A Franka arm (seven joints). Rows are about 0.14 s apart.
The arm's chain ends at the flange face. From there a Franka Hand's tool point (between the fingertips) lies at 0.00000 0.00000 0.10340 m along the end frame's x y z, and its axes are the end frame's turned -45 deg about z.
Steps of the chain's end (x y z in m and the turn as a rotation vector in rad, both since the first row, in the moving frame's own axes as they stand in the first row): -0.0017 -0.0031 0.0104 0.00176 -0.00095 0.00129; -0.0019 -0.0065 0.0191 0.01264 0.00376 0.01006; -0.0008 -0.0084 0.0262 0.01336 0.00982 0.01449; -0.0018 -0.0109 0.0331 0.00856 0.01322 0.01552; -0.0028 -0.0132 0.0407 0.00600 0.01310 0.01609; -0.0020 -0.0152 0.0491 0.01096 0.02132 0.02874; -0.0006 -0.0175 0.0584 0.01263 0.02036 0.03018; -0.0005 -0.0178 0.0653 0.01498 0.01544 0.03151
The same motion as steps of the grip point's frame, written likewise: 0.0010 -0.0036 0.0104 0.00192 0.00057 0.00129; 0.0045 -0.0066 0.0191 0.00628 0.01160 0.01006; 0.0071 -0.0068 0.0262 0.00250 0.01639 0.01449; 0.0080 -0.0086 0.0331 -0.00330 0.01540 0.01552; 0.0087 -0.0108 0.0407 -0.00502 0.01351 0.01609; 0.0117 -0.0114 0.0491 -0.00733 0.02283 0.02874; 0.0144 -0.0122 0.0584 -0.00547 0.02333 0.03018; 0.0145 -0.0129 0.0653 -0.00033 0.02151 0.03151
